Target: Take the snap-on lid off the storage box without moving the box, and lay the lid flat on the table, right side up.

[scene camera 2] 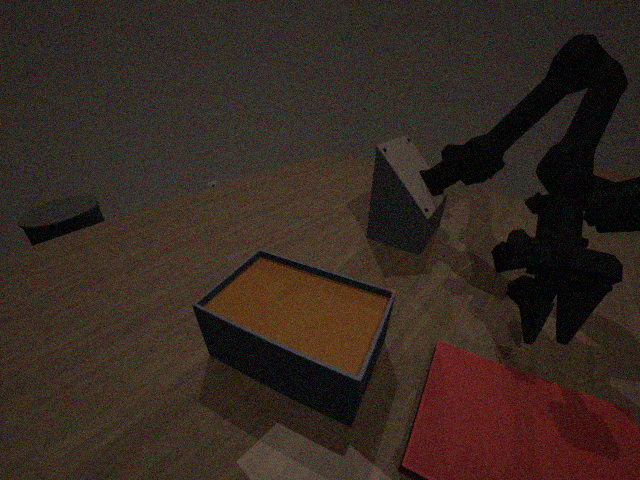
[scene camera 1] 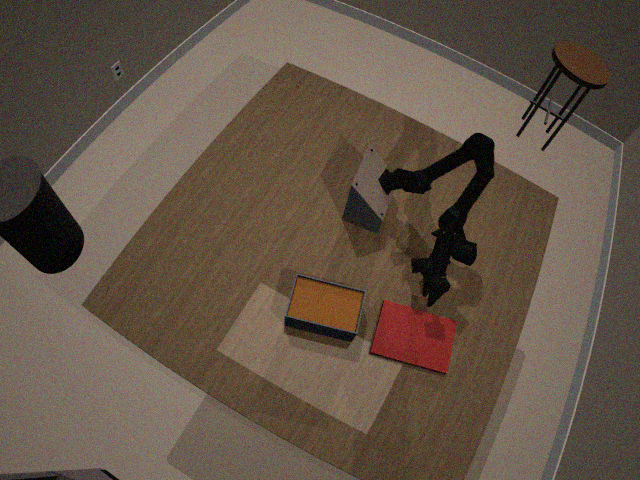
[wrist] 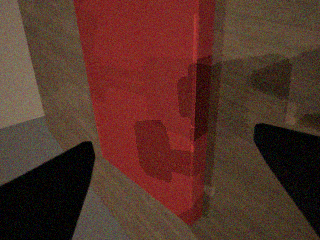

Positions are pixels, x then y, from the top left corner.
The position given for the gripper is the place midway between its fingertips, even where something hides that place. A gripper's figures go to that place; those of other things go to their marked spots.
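Labels:
Red lid [scene camera 1: 404, 334] at 1.39 m from the lens; the gripper [scene camera 1: 426, 301] at 1.4 m from the lens.

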